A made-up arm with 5 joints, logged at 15 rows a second.
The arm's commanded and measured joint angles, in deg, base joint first. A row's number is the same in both.
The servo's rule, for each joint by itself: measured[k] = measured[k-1] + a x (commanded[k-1-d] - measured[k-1]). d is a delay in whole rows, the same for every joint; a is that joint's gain. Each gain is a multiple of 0.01, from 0.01 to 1. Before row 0 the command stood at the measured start. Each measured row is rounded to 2 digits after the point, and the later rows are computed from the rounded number. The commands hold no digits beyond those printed.
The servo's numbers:
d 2
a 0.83 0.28 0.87 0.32 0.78
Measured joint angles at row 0: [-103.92 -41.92 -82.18 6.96 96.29]
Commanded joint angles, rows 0 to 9: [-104.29 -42.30 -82.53 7.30 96.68]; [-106.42 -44.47 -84.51 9.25 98.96]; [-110.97 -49.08 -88.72 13.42 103.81]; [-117.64 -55.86 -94.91 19.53 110.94]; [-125.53 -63.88 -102.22 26.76 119.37]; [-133.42 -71.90 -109.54 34.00 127.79]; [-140.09 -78.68 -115.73 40.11 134.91]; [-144.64 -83.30 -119.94 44.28 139.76]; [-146.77 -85.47 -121.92 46.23 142.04]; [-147.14 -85.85 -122.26 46.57 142.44]
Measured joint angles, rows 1 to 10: [-103.92 -41.92 -82.18 6.96 96.29]; [-103.92 -41.92 -82.18 6.96 96.29]; [-104.23 -42.03 -82.48 7.07 96.59]; [-106.05 -42.71 -84.25 7.77 98.44]; [-110.13 -44.49 -88.14 9.58 102.63]; [-116.36 -47.67 -94.03 12.76 109.11]; [-123.97 -52.21 -101.16 17.24 117.11]; [-131.81 -57.72 -108.45 22.60 125.44]; [-138.68 -63.59 -114.78 28.20 132.83]; [-143.63 -69.11 -119.27 33.35 138.24]
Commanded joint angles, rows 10 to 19: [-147.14 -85.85 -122.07 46.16 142.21]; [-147.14 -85.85 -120.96 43.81 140.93]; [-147.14 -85.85 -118.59 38.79 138.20]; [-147.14 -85.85 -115.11 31.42 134.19]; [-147.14 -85.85 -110.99 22.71 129.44]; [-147.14 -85.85 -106.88 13.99 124.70]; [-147.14 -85.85 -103.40 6.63 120.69]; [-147.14 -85.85 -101.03 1.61 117.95]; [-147.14 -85.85 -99.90 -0.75 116.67]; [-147.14 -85.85 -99.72 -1.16 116.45]
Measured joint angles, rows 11 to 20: [-146.24 -73.69 -121.58 37.47 141.20]; [-146.99 -77.09 -122.17 40.38 142.17]; [-147.11 -79.54 -122.08 42.23 142.20]; [-147.13 -81.31 -121.11 42.74 141.21]; [-147.14 -82.58 -118.92 41.48 138.86]; [-147.14 -83.50 -115.61 38.26 135.22]; [-147.14 -84.16 -111.59 33.28 130.71]; [-147.14 -84.63 -107.49 27.11 126.02]; [-147.14 -84.97 -103.93 20.56 121.86]; [-147.14 -85.22 -101.41 14.50 118.81]
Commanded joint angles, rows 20 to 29: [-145.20 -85.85 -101.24 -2.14 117.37]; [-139.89 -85.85 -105.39 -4.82 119.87]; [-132.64 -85.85 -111.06 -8.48 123.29]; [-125.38 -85.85 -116.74 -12.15 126.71]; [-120.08 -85.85 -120.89 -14.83 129.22]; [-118.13 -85.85 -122.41 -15.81 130.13]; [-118.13 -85.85 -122.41 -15.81 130.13]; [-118.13 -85.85 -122.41 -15.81 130.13]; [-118.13 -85.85 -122.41 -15.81 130.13]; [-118.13 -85.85 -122.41 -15.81 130.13]
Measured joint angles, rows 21 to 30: [-147.14 -85.40 -100.10 9.62 117.14]; [-147.14 -85.53 -99.77 6.17 116.60]; [-145.53 -85.62 -101.05 3.51 117.20]; [-140.85 -85.68 -104.83 0.84 119.28]; [-134.04 -85.73 -110.25 -2.14 122.41]; [-126.85 -85.76 -115.90 -5.34 125.76]; [-121.23 -85.79 -120.24 -8.38 128.46]; [-118.66 -85.81 -122.13 -10.76 129.76]; [-118.22 -85.82 -122.37 -12.38 130.05]; [-118.15 -85.83 -122.40 -13.48 130.11]
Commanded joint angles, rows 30 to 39: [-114.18 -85.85 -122.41 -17.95 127.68]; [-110.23 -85.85 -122.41 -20.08 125.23]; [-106.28 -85.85 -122.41 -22.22 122.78]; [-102.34 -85.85 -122.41 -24.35 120.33]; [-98.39 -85.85 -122.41 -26.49 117.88]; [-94.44 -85.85 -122.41 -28.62 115.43]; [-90.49 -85.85 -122.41 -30.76 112.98]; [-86.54 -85.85 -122.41 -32.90 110.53]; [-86.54 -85.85 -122.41 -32.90 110.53]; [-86.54 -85.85 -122.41 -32.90 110.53]
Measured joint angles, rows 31 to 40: [-118.13 -85.84 -122.41 -14.23 130.13]; [-118.13 -85.84 -122.41 -14.74 130.13]; [-114.85 -85.84 -122.41 -15.77 128.22]; [-111.02 -85.84 -122.41 -17.15 125.89]; [-107.09 -85.84 -122.41 -18.77 123.46]; [-103.15 -85.84 -122.41 -20.56 121.02]; [-99.20 -85.84 -122.41 -22.46 118.57]; [-95.25 -85.84 -122.41 -24.43 116.12]; [-91.30 -85.84 -122.41 -26.46 113.67]; [-87.35 -85.84 -122.41 -28.52 111.22]
